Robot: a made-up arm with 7 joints. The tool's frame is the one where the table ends. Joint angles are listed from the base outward.
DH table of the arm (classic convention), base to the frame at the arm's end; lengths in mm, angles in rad. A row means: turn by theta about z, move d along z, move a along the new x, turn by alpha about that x. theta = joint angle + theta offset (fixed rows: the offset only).
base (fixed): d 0; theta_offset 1.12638; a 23.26; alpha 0
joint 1: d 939; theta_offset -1.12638; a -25; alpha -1.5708
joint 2: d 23; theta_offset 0; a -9; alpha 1.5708
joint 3: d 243; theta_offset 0; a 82; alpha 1.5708
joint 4: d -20; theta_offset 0; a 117; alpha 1.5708
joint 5: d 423; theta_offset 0; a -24; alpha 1.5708
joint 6: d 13; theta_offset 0; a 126; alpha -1.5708
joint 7: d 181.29; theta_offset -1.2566; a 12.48; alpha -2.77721
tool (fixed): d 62.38; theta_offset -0.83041; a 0; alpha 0
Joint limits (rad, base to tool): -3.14..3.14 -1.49..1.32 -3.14..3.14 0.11..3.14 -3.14..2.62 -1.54..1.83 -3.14..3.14
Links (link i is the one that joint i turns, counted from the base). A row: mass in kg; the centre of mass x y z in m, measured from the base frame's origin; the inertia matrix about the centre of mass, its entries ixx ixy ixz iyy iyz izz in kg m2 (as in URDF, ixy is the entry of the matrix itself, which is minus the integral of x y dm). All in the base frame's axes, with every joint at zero. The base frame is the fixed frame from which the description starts. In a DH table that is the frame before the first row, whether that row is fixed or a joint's. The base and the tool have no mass.
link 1: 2.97; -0.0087 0.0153 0.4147; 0.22 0 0.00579 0.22 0 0.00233
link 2: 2.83; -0.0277 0.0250 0.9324; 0.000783 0 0 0.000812 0 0.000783
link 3: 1.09; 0.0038 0.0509 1.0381; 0.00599 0 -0.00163 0.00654 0 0.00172
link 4: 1.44; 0.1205 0.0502 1.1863; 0.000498 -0.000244 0 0.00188 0 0.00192
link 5: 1.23; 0.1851 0.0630 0.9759; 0.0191 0 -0.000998 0.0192 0 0.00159
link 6: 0.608; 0.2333 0.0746 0.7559; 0.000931 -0.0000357 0 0.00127 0 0.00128
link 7: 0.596; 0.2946 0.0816 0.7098; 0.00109 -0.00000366 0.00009 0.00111 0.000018 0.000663
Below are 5 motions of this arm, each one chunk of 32 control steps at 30 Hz.
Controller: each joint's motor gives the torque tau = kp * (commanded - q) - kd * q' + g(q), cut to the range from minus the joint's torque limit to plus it. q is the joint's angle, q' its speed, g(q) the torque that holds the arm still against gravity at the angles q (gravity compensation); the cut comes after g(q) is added. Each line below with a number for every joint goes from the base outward.
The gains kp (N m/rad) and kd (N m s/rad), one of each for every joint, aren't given. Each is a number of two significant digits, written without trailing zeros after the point. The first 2 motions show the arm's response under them.
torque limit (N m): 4.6 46 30 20 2.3 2.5 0.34
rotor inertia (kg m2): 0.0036 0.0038 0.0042 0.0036 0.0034 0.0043 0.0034
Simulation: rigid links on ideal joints. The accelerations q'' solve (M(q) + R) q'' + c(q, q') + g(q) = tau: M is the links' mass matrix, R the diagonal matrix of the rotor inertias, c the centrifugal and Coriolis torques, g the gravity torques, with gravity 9.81 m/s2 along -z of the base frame. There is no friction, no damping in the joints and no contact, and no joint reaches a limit. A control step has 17 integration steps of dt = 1/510 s. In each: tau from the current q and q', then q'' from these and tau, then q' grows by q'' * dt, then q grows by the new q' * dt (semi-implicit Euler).
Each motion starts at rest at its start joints. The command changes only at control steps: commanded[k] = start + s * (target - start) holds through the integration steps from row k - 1 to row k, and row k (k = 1, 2, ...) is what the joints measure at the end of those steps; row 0 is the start. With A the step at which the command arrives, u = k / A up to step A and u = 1 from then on. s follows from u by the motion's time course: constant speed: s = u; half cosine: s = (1 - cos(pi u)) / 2; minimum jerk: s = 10 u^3 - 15 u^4 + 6 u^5; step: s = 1 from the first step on.
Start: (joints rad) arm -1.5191 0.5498 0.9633 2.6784 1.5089 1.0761 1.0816
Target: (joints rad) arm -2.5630 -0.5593 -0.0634 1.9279 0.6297 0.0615 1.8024
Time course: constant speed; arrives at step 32
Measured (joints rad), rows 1 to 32:
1: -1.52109 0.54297 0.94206 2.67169 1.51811 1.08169 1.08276
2: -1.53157 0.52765 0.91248 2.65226 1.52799 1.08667 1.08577
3: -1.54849 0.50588 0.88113 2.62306 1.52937 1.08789 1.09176
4: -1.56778 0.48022 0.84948 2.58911 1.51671 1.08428 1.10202
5: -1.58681 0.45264 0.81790 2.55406 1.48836 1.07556 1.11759
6: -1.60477 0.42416 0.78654 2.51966 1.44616 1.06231 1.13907
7: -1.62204 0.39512 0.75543 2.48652 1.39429 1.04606 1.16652
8: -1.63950 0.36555 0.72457 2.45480 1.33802 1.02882 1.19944
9: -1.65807 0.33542 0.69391 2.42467 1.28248 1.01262 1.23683
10: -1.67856 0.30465 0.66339 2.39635 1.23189 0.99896 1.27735
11: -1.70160 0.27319 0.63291 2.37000 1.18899 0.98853 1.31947
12: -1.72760 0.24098 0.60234 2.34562 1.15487 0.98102 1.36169
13: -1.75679 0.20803 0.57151 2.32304 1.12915 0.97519 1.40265
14: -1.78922 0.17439 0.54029 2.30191 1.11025 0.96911 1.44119
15: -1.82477 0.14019 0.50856 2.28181 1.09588 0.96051 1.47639
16: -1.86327 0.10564 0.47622 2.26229 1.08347 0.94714 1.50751
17: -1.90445 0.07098 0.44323 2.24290 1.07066 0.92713 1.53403
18: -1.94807 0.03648 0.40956 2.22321 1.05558 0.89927 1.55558
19: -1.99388 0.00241 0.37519 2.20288 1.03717 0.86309 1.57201
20: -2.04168 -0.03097 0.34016 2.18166 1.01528 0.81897 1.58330
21: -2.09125 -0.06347 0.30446 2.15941 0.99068 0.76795 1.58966
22: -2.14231 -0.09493 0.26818 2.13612 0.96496 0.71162 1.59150
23: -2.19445 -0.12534 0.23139 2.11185 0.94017 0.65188 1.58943
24: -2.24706 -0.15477 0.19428 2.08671 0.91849 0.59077 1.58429
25: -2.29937 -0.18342 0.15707 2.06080 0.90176 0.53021 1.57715
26: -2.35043 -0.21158 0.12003 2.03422 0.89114 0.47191 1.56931
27: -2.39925 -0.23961 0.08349 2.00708 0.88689 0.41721 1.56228
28: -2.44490 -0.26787 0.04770 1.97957 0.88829 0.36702 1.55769
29: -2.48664 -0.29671 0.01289 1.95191 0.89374 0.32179 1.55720
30: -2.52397 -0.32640 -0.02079 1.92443 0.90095 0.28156 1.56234
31: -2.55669 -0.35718 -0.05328 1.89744 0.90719 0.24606 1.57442
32: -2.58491 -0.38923 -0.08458 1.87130 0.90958 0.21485 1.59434
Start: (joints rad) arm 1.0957 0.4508 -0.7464 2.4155 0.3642 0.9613 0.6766
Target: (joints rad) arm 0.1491 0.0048 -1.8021 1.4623 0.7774 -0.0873 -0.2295
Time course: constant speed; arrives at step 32
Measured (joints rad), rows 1 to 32:
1: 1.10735 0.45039 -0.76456 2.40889 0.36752 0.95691 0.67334
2: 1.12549 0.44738 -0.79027 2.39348 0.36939 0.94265 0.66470
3: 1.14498 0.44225 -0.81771 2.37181 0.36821 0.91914 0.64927
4: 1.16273 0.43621 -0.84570 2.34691 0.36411 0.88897 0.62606
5: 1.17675 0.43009 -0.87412 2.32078 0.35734 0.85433 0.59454
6: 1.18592 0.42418 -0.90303 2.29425 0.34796 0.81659 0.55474
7: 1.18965 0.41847 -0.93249 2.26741 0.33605 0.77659 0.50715
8: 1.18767 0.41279 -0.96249 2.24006 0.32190 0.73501 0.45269
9: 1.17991 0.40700 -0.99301 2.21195 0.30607 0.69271 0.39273
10: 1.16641 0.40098 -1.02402 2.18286 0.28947 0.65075 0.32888
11: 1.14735 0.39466 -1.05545 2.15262 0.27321 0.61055 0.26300
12: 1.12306 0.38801 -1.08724 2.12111 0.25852 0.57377 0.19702
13: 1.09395 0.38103 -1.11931 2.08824 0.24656 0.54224 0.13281
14: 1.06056 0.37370 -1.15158 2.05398 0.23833 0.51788 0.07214
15: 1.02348 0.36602 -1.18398 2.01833 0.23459 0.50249 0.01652
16: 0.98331 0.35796 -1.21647 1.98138 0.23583 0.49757 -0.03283
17: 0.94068 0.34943 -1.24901 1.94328 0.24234 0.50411 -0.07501
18: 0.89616 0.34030 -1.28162 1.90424 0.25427 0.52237 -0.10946
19: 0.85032 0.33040 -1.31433 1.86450 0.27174 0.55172 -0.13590
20: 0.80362 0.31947 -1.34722 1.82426 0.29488 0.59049 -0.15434
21: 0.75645 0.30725 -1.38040 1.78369 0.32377 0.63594 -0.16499
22: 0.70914 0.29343 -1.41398 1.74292 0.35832 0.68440 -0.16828
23: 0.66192 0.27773 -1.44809 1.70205 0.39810 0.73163 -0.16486
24: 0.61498 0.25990 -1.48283 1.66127 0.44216 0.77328 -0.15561
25: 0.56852 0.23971 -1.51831 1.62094 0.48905 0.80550 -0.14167
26: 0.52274 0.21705 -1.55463 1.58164 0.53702 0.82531 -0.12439
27: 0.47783 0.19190 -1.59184 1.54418 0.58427 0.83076 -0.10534
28: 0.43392 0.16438 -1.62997 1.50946 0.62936 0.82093 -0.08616
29: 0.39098 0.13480 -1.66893 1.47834 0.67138 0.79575 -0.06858
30: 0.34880 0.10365 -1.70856 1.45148 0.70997 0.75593 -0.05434
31: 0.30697 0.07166 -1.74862 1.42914 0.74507 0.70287 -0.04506
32: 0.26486 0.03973 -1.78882 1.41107 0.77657 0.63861 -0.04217
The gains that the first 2 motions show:
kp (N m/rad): 8.9 29 49 24 0.92 0.98 0.2
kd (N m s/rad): 0.78 2.5 1.4 0.9 0.031 0.065 0.011
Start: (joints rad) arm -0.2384 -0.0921 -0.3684 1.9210 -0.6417 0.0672 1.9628
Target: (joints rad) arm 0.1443 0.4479 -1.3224 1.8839 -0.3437 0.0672 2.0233
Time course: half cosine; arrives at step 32
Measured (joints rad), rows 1 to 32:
1: -0.23735 -0.09188 -0.36944 1.92133 -0.64197 0.06705 1.96284
2: -0.23357 -0.09106 -0.37333 1.92252 -0.64295 0.06630 1.96289
3: -0.22642 -0.08936 -0.38109 1.92475 -0.64477 0.06426 1.96274
4: -0.21608 -0.08664 -0.39306 1.92793 -0.64706 0.06015 1.96203
5: -0.20303 -0.08275 -0.40935 1.93182 -0.64909 0.05329 1.96034
6: -0.18787 -0.07753 -0.42994 1.93618 -0.64984 0.04319 1.95730
7: -0.17124 -0.07080 -0.45474 1.94076 -0.64823 0.02969 1.95260
8: -0.15376 -0.06238 -0.48363 1.94529 -0.64318 0.01299 1.94610
9: -0.13607 -0.05208 -0.51640 1.94949 -0.63382 -0.00628 1.93781
10: -0.11871 -0.03974 -0.55279 1.95308 -0.61959 -0.02711 1.92794
11: -0.10216 -0.02525 -0.59249 1.95578 -0.60030 -0.04818 1.91692
12: -0.08679 -0.00852 -0.63509 1.95730 -0.57623 -0.06793 1.90535
13: -0.07287 0.01048 -0.68014 1.95738 -0.54805 -0.08475 1.89402
14: -0.06052 0.03175 -0.72713 1.95580 -0.51686 -0.09705 1.88380
15: -0.04974 0.05519 -0.77550 1.95242 -0.48400 -0.10343 1.87561
16: -0.04044 0.08069 -0.82464 1.94717 -0.45104 -0.10277 1.87035
17: -0.03243 0.10803 -0.87395 1.94011 -0.41963 -0.09430 1.86878
18: -0.02549 0.13696 -0.92279 1.93140 -0.39135 -0.07765 1.87150
19: -0.01937 0.16714 -0.97057 1.92129 -0.36764 -0.05290 1.87886
20: -0.01384 0.19820 -1.01673 1.91013 -0.34968 -0.02052 1.89094
21: -0.00868 0.22971 -1.06074 1.89832 -0.33832 0.01857 1.90752
22: -0.00374 0.26120 -1.10216 1.88625 -0.33401 0.06309 1.92811
23: 0.00112 0.29218 -1.14059 1.87431 -0.33673 0.11140 1.95197
24: 0.00595 0.32220 -1.17572 1.86284 -0.34601 0.16153 1.97819
25: 0.01079 0.35079 -1.20729 1.85211 -0.36087 0.21133 2.00571
26: 0.01556 0.37753 -1.23512 1.84233 -0.37993 0.25852 2.03348
27: 0.02017 0.40205 -1.25908 1.83370 -0.40142 0.30091 2.06043
28: 0.02447 0.42399 -1.27908 1.82637 -0.42342 0.33658 2.08562
29: 0.02828 0.44306 -1.29505 1.82052 -0.44397 0.36407 2.10818
30: 0.03145 0.45897 -1.30694 1.81630 -0.46135 0.38252 2.12741
31: 0.03390 0.47148 -1.31470 1.81385 -0.47421 0.39170 2.14270
32: 0.03561 0.48042 -1.31830 1.81321 -0.48169 0.39201 2.15361

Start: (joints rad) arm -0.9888 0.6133 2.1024 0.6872 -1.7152 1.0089 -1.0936
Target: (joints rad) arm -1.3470 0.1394 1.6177 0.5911 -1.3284 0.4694 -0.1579
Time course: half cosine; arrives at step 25
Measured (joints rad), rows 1 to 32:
1: -0.98857 0.61314 2.10198 0.68738 -1.71513 1.00811 -1.09356
2: -0.98763 0.61230 2.10003 0.68814 -1.71455 1.00423 -1.09322
3: -0.98576 0.61004 2.09540 0.68977 -1.71247 0.99427 -1.09188
4: -0.98329 0.60566 2.08745 0.69211 -1.70734 0.97588 -1.08838
5: -0.98087 0.59859 2.07601 0.69465 -1.69744 0.94780 -1.08124
6: -0.97922 0.58845 2.06117 0.69661 -1.68116 0.90995 -1.06885
7: -0.97889 0.57503 2.04312 0.69715 -1.65746 0.86325 -1.04967
8: -0.98014 0.55829 2.02202 0.69554 -1.62620 0.80937 -1.02237
9: -0.98304 0.53828 1.99809 0.69127 -1.58844 0.75054 -0.98591
10: -0.98747 0.51518 1.97164 0.68416 -1.54646 0.68950 -0.93956
11: -0.99334 0.48928 1.94311 0.67446 -1.50353 0.62932 -0.88301
12: -1.00063 0.46092 1.91312 0.66271 -1.46334 0.57333 -0.81644
13: -1.00949 0.43057 1.88234 0.64972 -1.42926 0.52472 -0.74063
14: -1.02014 0.39878 1.85145 0.63632 -1.40380 0.48622 -0.65707
15: -1.03285 0.36618 1.82101 0.62328 -1.38811 0.45972 -0.56795
16: -1.04780 0.33346 1.79146 0.61113 -1.38194 0.44610 -0.47604
17: -1.06513 0.30134 1.76318 0.60020 -1.38369 0.44519 -0.38449
18: -1.08493 0.27047 1.73647 0.59063 -1.39083 0.45589 -0.29656
19: -1.10726 0.24146 1.71158 0.58244 -1.40037 0.47640 -0.21530
20: -1.13216 0.21479 1.68878 0.57564 -1.40930 0.50451 -0.14336
21: -1.15965 0.19087 1.66829 0.57029 -1.41509 0.53788 -0.08271
22: -1.18967 0.17006 1.65035 0.56648 -1.41596 0.57429 -0.03459
23: -1.22208 0.15269 1.63519 0.56441 -1.41107 0.61185 0.00053
24: -1.25659 0.13904 1.62301 0.56423 -1.40054 0.64913 0.02285
25: -1.29276 0.12937 1.61401 0.56607 -1.38531 0.68522 0.03314
26: -1.32937 0.12368 1.60748 0.57000 -1.36686 0.71908 0.03263
27: -1.36493 0.12148 1.60221 0.57586 -1.34670 0.74884 0.02302
28: -1.39874 0.12192 1.59762 0.58320 -1.32617 0.77233 0.00634
29: -1.43046 0.12413 1.59353 0.59141 -1.30644 0.78773 -0.01523
30: -1.45987 0.12735 1.58990 0.59981 -1.28842 0.79406 -0.03955
31: -1.48675 0.13104 1.58673 0.60783 -1.27268 0.79126 -0.06459
32: -1.51081 0.13482 1.58407 0.61496 -1.25939 0.78010 -0.08857

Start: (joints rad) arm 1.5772 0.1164 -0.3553 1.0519 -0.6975 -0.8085 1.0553
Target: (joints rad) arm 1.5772 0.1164 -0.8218 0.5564 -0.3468 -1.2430 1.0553
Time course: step
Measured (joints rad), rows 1 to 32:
1: 1.81944 0.10450 -0.59291 1.00270 -0.64488 -0.77674 1.03067
2: 1.95705 0.05688 -0.72098 0.88879 -0.53098 -0.74308 0.97694
3: 1.97289 0.01605 -0.74618 0.77475 -0.41782 -0.74482 0.91586
4: 1.95187 0.00289 -0.76013 0.67952 -0.34155 -0.78258 0.86299
5: 1.90844 0.01705 -0.77476 0.60522 -0.31020 -0.84332 0.82663
6: 1.84894 0.05111 -0.78983 0.54962 -0.31463 -0.91174 0.80969
7: 1.77984 0.09538 -0.80410 0.50943 -0.33943 -0.97592 0.81223
8: 1.70701 0.14070 -0.81675 0.48130 -0.36986 -1.02920 0.83309
9: 1.63510 0.18009 -0.82750 0.46244 -0.39474 -1.06982 0.87060
10: 1.56760 0.20929 -0.83650 0.45086 -0.40690 -1.09938 0.92265
11: 1.50710 0.22668 -0.84407 0.44545 -0.40265 -1.12109 0.98658
12: 1.45543 0.23264 -0.85053 0.44579 -0.38109 -1.13841 1.05916
13: 1.41364 0.22884 -0.85603 0.45180 -0.34342 -1.15422 1.13663
14: 1.38203 0.21762 -0.86056 0.46337 -0.29265 -1.17035 1.21472
15: 1.36023 0.20133 -0.86401 0.48005 -0.23336 -1.18735 1.28876
16: 1.34737 0.18209 -0.86625 0.50084 -0.17150 -1.20457 1.35392
17: 1.34230 0.16157 -0.86718 0.52410 -0.11394 -1.22043 1.40565
18: 1.34384 0.14100 -0.86677 0.54785 -0.06748 -1.23293 1.44023
19: 1.35088 0.12139 -0.86509 0.57009 -0.03773 -1.24031 1.45528
20: 1.36241 0.10355 -0.86230 0.58920 -0.02801 -1.24148 1.45004
21: 1.37752 0.08821 -0.85862 0.60412 -0.03878 -1.23632 1.42533
22: 1.39539 0.07600 -0.85433 0.61447 -0.06781 -1.22560 1.38329
23: 1.41531 0.06736 -0.84964 0.62035 -0.11075 -1.21065 1.32709
24: 1.43674 0.06246 -0.84472 0.62218 -0.16217 -1.19309 1.26048
25: 1.45930 0.06121 -0.83963 0.62052 -0.21653 -1.17452 1.18755
26: 1.48272 0.06328 -0.83442 0.61594 -0.26906 -1.15635 1.11237
27: 1.50678 0.06819 -0.82912 0.60897 -0.31630 -1.13973 1.03881
28: 1.53121 0.07532 -0.82378 0.60017 -0.35638 -1.12550 0.97036
29: 1.55567 0.08406 -0.81850 0.59010 -0.38888 -1.11422 0.90991
30: 1.57972 0.09377 -0.81340 0.57936 -0.41454 -1.10619 0.85973
31: 1.60286 0.10385 -0.80863 0.56855 -0.43482 -1.10152 0.82132
32: 1.62454 0.11374 -0.80435 0.55825 -0.45140 -1.10021 0.79543

